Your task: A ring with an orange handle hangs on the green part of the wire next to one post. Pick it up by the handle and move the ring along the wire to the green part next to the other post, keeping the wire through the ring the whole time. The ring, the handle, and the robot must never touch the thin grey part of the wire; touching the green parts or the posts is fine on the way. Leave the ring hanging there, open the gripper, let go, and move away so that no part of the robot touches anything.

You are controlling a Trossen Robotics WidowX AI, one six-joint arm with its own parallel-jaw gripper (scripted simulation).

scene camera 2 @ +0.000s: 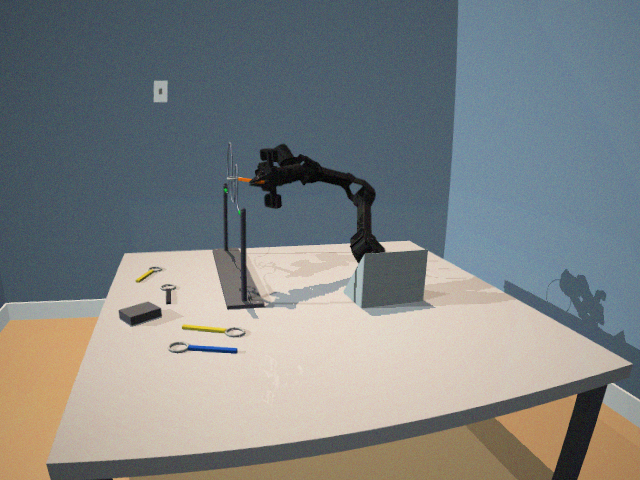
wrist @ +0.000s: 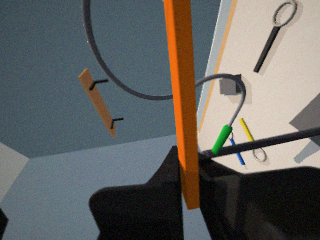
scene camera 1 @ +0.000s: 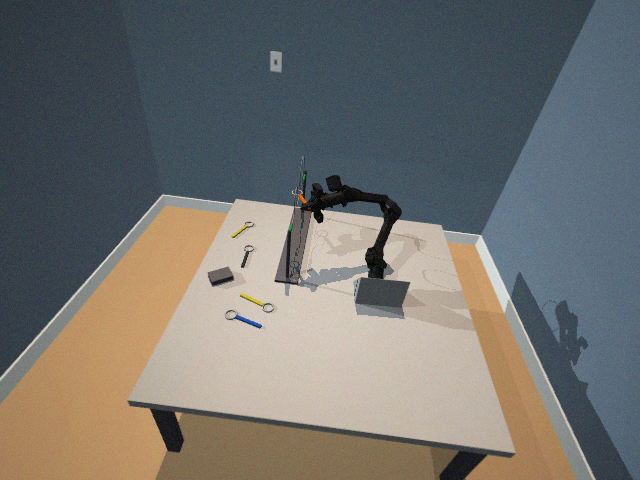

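Note:
I can see my gripper (scene camera 2: 249,183), (wrist: 179,149).

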